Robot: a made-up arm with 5 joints. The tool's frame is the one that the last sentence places.
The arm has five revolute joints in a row. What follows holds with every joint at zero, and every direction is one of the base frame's. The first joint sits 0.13 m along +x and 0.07 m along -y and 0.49 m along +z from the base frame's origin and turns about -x. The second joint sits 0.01 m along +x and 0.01 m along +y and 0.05 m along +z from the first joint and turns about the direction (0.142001, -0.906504, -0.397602). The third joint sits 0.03 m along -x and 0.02 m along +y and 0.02 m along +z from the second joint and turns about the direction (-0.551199, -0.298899, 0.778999). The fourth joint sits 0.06 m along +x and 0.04 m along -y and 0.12 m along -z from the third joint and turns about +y. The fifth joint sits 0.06 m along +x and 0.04 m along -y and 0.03 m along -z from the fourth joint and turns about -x. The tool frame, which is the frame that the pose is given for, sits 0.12 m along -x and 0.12 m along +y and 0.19 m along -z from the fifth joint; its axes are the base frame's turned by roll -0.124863, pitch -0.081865 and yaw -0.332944 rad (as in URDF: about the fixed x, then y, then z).
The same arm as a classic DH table. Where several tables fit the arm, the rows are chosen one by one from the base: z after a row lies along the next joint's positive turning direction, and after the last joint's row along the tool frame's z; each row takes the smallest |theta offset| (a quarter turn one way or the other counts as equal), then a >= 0, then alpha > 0; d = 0 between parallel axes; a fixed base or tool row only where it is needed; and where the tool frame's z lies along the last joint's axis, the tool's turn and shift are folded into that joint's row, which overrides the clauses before.
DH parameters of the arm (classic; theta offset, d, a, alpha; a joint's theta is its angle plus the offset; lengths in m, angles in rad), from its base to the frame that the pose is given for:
base (fixed): -1.5708 0.49 0.07 1.5708
joint 1: 1.1575 -0.1442 0.0418 1.7133
joint 2: -0.9959 -0.0572 -0.0162 -1.6881
joint 3: 0.1148 -0.1161 -0.0203 -1.8743
joint 4: -0.955 -0.1215 -0.03 1.5708
joint 5: -1.426 0.0661 -0.1462 -1.5348
tool (fixed): 1.2301 -0.1708 0 0

